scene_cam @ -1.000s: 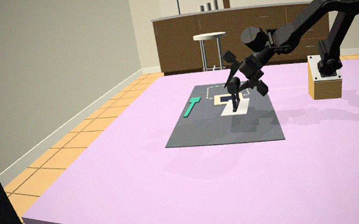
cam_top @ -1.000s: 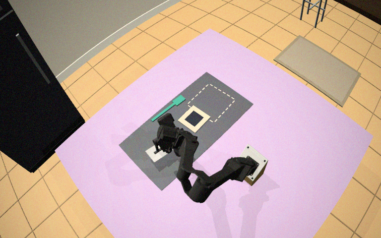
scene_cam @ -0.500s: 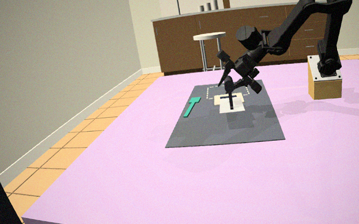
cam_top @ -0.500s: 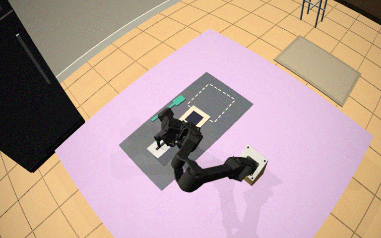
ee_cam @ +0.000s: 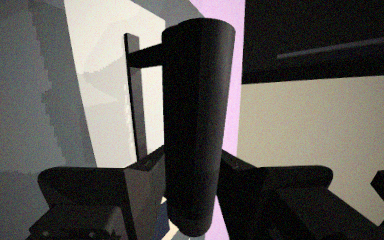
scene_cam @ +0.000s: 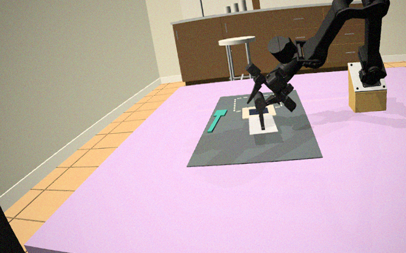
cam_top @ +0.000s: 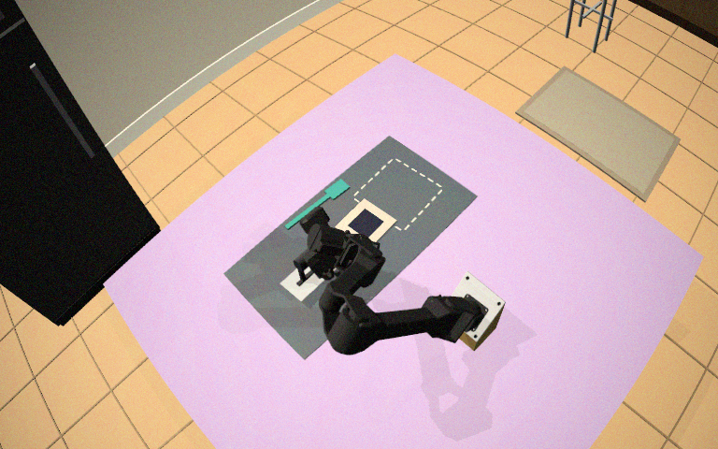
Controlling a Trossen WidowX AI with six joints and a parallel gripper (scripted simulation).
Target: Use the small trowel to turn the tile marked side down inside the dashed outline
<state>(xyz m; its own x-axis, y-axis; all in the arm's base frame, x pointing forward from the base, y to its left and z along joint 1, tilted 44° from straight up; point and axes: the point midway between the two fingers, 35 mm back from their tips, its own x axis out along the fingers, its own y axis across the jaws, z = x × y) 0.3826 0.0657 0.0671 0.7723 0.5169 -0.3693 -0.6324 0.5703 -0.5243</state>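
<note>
Right now my gripper tip is 1 cm past the grey mat, 10 cm to the left of it and 9 cm above it. Also, from my gripper tip: teal trowel 13 cm ahead, 13 cm to the right, 7 cm below; then tile 2 cm behind, 15 cm to the right, 7 cm below.
</note>
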